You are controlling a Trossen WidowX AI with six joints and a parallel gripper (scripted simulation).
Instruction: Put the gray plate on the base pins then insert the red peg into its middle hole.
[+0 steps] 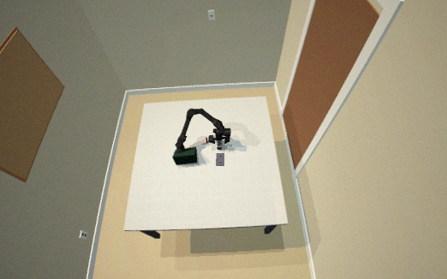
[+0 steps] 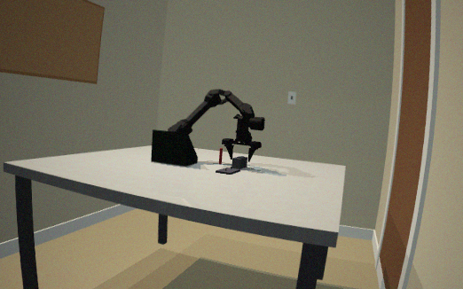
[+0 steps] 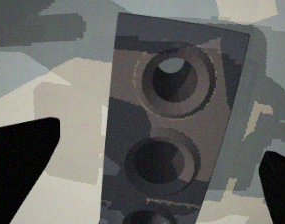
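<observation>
Now: gripper tip right at the gray plate. The rest, counted from my gripper tip: dark base (1 cm behind, 14 cm to the right, 3 cm below); red peg (12 cm behind, 5 cm to the left, 1 cm above).
</observation>
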